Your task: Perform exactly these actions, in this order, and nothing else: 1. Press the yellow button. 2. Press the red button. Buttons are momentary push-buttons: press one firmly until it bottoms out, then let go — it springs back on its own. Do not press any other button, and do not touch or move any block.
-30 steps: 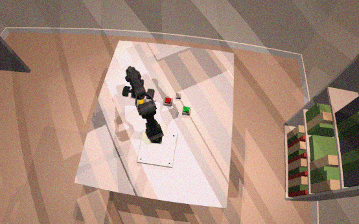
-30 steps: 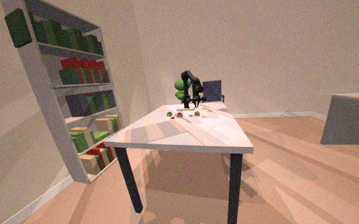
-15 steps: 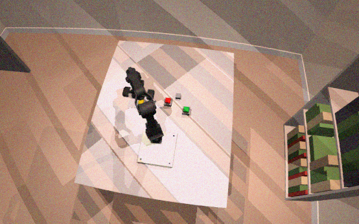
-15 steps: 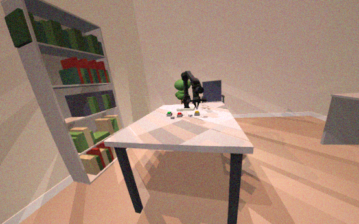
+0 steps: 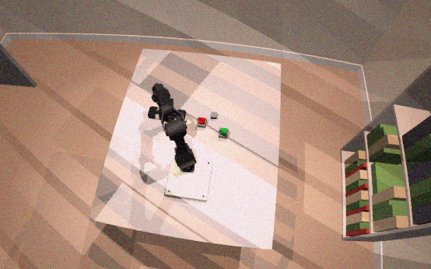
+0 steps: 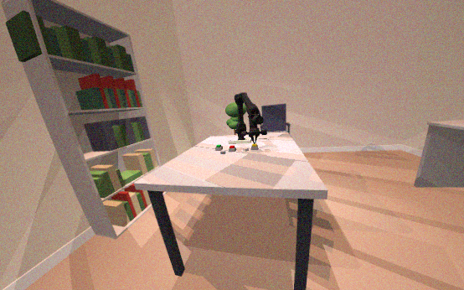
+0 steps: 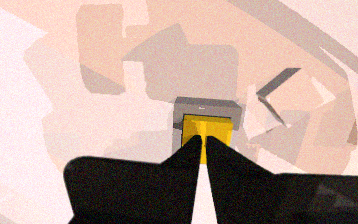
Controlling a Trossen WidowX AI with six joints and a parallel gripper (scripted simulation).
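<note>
Now: gripper tip 1 cm above the yellow button. The rest, counted from my gripper tip: green button 29 cm to the right, 3 cm behind; red button 17 cm to the right, 2 cm ahead; small grey block 23 cm to the right, 7 cm ahead, 3 cm below.
</note>
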